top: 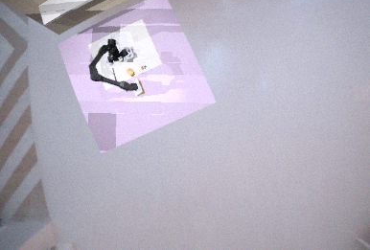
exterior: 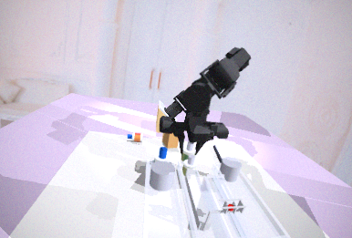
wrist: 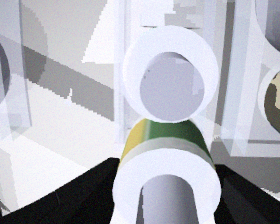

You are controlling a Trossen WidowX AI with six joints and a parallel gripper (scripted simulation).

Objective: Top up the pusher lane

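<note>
My gripper tip is now 16 cm short of the clear lane, 4 cm above it and 3 cm to the right of it. Also, from my gripper tip: dark rod: 14 cm to the left, 10 cm behind, 5 cm below; then tan box: 16 cm behind, 4 cm to the right, 2 cm below.
</note>
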